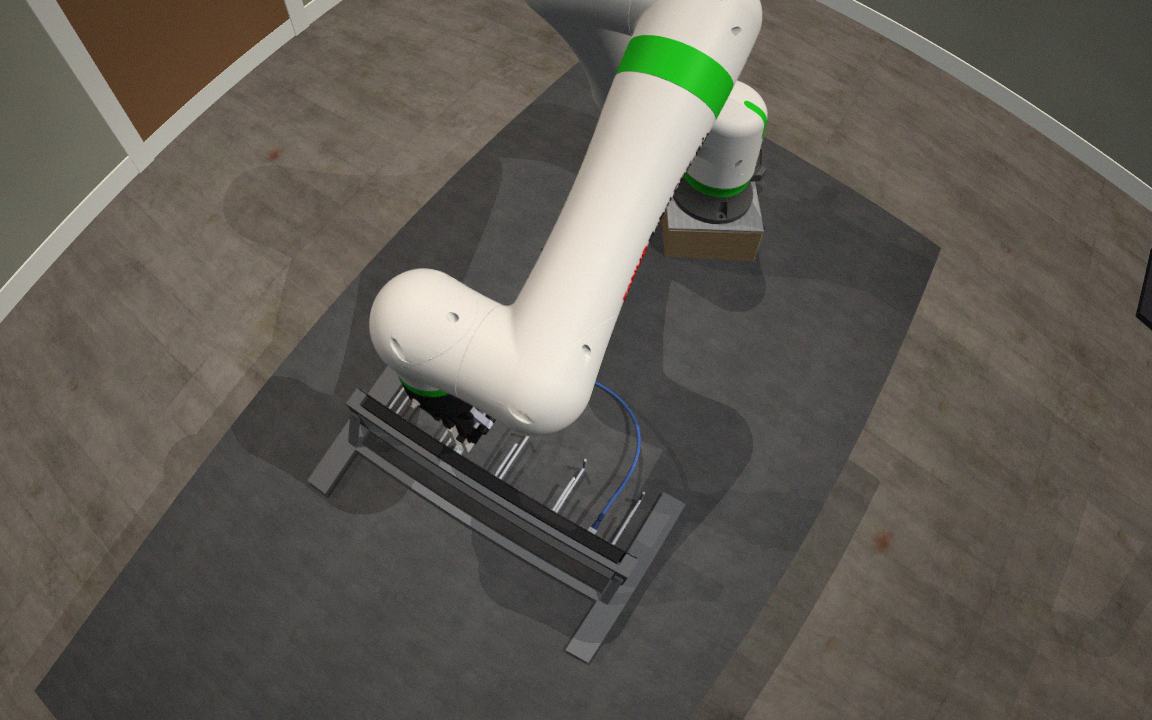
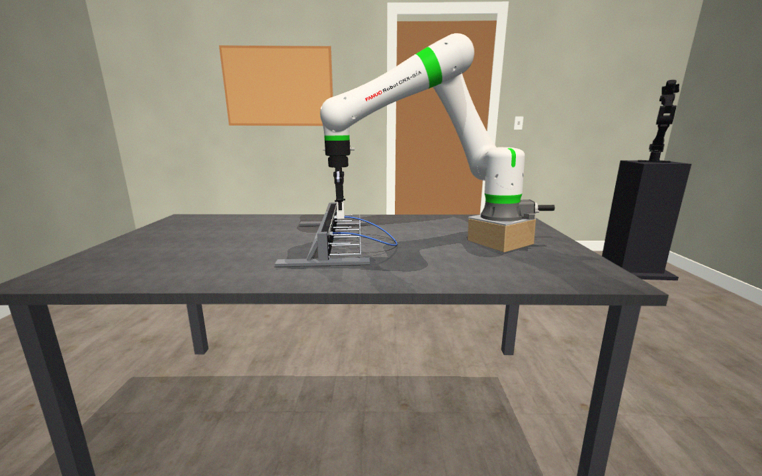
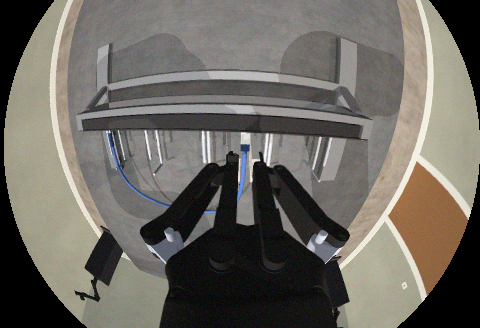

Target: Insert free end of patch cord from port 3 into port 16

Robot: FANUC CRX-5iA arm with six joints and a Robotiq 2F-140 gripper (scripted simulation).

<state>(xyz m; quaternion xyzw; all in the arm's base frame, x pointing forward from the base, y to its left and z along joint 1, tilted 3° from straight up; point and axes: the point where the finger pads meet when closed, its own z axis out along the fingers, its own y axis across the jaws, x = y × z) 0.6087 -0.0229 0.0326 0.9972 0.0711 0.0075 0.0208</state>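
Right now my hand is 1 cm short of the plug and 3 cm above it.
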